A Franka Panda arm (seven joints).
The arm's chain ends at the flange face. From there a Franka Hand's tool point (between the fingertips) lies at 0.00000 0.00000 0.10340 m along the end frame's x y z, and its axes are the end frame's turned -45 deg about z.
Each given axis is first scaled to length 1.
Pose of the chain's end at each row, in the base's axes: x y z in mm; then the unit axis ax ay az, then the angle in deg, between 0 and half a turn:
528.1 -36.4 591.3 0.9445 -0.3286 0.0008 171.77
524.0 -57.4 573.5 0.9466 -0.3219 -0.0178 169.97
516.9 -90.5 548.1 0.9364 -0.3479 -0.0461 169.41
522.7 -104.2 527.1 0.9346 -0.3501 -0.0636 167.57
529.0 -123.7 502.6 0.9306 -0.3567 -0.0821 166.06
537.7 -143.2 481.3 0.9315 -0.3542 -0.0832 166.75
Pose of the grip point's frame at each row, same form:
523.4 -50.4 489.0 0.9980 0.0578 -0.0268 172.36
514.7 -73.3 471.7 0.9966 0.0648 -0.0500 171.52
501.4 -105.0 446.9 0.9963 0.0369 -0.0779 172.24
502.8 -120.4 427.0 0.9944 0.0341 -0.1001 171.30
504.5 -140.9 403.6 0.9922 0.0265 -0.1221 170.72
513.5 -159.3 382.1 0.9922 0.0291 -0.1208 171.40

